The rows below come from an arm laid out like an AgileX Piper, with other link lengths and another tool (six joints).
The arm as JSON. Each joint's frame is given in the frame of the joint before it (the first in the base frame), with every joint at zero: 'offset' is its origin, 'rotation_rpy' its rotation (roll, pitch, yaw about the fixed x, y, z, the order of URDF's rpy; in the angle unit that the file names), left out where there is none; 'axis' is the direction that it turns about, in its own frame. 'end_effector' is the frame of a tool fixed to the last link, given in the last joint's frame.
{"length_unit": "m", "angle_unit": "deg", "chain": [
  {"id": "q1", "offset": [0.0, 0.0, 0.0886], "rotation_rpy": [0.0, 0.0, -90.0], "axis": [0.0, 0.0, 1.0]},
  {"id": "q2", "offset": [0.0, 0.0, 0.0], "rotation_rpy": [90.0, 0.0, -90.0], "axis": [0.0, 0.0, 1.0]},
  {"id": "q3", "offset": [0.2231, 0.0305, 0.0], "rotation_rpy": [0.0, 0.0, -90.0], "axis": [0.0, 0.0, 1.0]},
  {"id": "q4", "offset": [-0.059, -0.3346, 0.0], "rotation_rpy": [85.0, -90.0, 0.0], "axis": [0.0, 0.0, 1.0]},
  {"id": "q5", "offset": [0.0, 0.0, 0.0], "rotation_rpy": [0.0, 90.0, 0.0], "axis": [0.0, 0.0, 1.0]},
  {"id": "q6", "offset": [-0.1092, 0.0, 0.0], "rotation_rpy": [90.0, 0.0, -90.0], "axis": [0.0, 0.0, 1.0]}
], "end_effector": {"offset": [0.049, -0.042, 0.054], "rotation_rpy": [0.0, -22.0, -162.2]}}
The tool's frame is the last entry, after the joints.
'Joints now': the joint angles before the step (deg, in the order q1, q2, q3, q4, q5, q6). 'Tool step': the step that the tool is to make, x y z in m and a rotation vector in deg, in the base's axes. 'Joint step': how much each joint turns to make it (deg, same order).
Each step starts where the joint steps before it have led.
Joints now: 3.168, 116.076, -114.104, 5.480, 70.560, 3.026
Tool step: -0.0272, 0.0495, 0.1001, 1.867, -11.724, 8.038
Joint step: 6.068, -12.084, -0.345, 1.519, 0.779, -1.898
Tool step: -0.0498, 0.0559, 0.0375, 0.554, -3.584, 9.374
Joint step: 8.766, -10.605, 6.585, 0.098, 0.490, -0.652
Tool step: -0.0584, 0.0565, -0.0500, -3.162, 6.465, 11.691
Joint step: 10.875, -8.233, 16.796, 0.259, -1.264, -1.114
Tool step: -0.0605, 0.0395, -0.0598, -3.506, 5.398, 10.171
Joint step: 10.478, -5.972, 15.637, 0.136, -3.251, -0.122
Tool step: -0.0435, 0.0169, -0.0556, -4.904, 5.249, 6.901
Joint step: 7.175, -0.669, 9.798, -0.002, -1.969, 0.009
